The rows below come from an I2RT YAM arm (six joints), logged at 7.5 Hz.
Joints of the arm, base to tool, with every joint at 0 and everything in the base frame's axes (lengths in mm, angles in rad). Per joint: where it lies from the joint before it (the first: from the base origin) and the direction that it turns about. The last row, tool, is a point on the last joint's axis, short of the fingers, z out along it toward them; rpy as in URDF.
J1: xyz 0 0 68 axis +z
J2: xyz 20 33.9 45.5 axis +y
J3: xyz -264 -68.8 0 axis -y
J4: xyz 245 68.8 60 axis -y
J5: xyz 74 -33.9 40.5 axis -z
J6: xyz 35.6 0 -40.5 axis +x
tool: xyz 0 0 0 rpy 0 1.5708 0
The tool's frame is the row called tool.
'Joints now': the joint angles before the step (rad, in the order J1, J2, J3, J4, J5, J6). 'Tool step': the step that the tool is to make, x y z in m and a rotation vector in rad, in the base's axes. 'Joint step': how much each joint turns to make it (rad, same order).
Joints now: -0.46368 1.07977 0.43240 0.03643 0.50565 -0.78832
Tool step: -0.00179 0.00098 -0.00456 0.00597 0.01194 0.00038
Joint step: 0.00036 0.00153 -0.01410 0.00228 -0.00002 -0.00001
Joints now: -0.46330 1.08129 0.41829 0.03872 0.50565 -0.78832
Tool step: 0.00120 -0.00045 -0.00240 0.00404 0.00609 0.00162
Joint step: 0.00041 0.01411 -0.00114 0.00799 -0.00151 0.00001
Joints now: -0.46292 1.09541 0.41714 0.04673 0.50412 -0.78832
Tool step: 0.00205 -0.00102 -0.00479 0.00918 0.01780 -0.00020
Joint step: 0.00002 0.02823 0.00000 0.00801 0.00001 0.00039
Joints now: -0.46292 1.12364 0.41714 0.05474 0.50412 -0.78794
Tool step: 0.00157 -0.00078 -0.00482 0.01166 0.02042 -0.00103
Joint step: 0.00002 0.02633 0.00077 0.00116 0.00001 0.00192
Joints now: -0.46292 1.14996 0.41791 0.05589 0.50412 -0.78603
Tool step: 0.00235 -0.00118 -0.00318 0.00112 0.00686 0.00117
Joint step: 0.00003 0.02441 0.00039 0.01867 0.00041 -0.00265
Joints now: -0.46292 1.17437 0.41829 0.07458 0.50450 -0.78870
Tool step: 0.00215 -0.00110 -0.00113 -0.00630 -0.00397 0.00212
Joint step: 0.00000 0.01565 -0.00001 0.02443 0.00077 -0.00496
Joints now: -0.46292 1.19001 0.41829 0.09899 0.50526 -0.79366
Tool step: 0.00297 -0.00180 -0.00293 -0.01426 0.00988 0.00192
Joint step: 0.00000 0.02825 -0.00039 0.03436 0.00916 -0.01679
